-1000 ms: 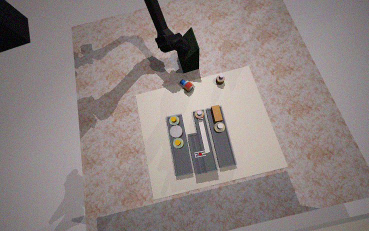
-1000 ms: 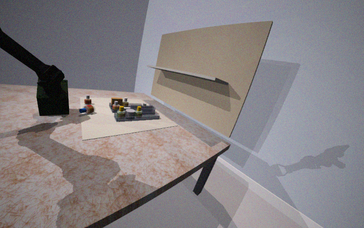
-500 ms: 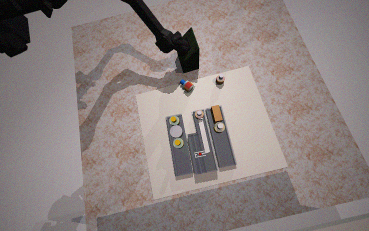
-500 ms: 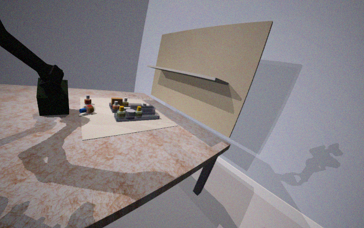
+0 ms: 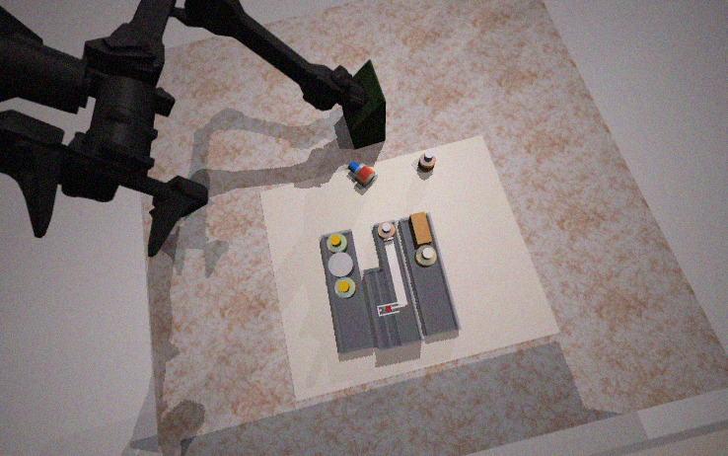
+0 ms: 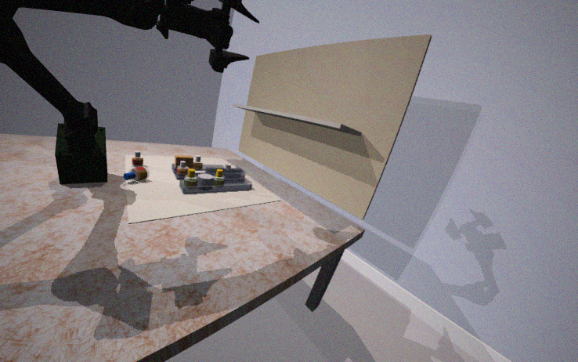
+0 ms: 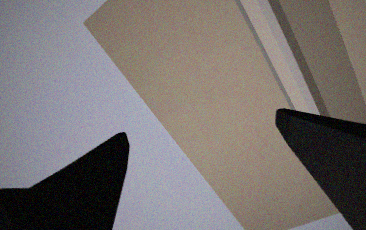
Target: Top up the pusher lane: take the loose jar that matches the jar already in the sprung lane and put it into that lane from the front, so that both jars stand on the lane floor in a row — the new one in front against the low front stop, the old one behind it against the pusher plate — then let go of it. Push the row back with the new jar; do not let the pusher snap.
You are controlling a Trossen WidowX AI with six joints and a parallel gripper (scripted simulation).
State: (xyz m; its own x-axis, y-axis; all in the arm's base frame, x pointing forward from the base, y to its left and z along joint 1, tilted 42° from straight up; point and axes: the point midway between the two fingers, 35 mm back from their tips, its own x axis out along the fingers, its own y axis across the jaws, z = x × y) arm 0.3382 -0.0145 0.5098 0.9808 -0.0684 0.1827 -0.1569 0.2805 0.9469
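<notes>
My gripper tip is now 39 cm to the right of the brown box and 48 cm above it. From my gripper tip the other things lie so: red mark 15 cm ahead, 25 cm to the left, 45 cm below; shelf 48 cm ahead, 28 cm to the left, 15 cm below; grey disc 1 cm ahead, 18 cm to the left, 49 cm below.
</notes>
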